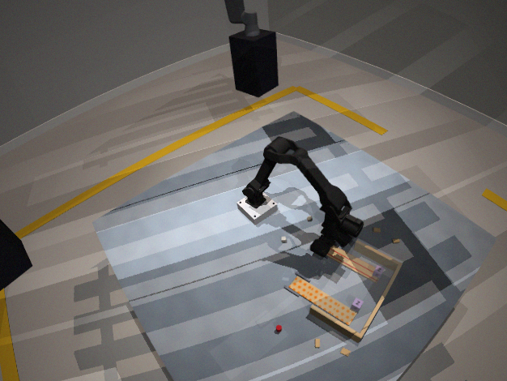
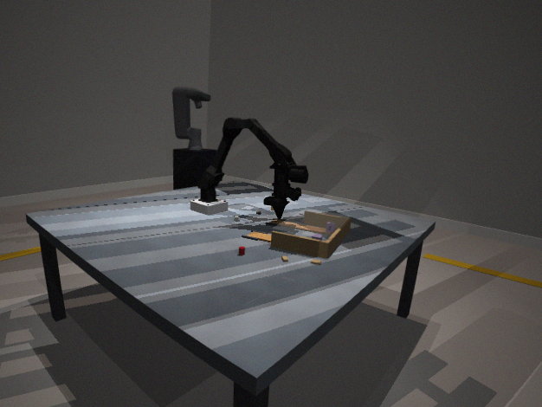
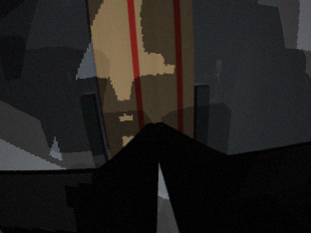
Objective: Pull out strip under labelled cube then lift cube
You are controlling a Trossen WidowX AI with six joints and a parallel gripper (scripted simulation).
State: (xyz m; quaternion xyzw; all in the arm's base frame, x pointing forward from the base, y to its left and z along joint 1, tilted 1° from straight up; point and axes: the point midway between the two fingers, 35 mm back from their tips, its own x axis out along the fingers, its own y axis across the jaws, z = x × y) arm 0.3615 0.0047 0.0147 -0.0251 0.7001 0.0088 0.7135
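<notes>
Now: the strip 10 cm ahead of my gripper tip, 2 cm below it and 1 cm to the left of it. The rest, counted from my gripper tip: red piece: 36 cm to the right, 5 cm ahead, 1 cm below.
</notes>
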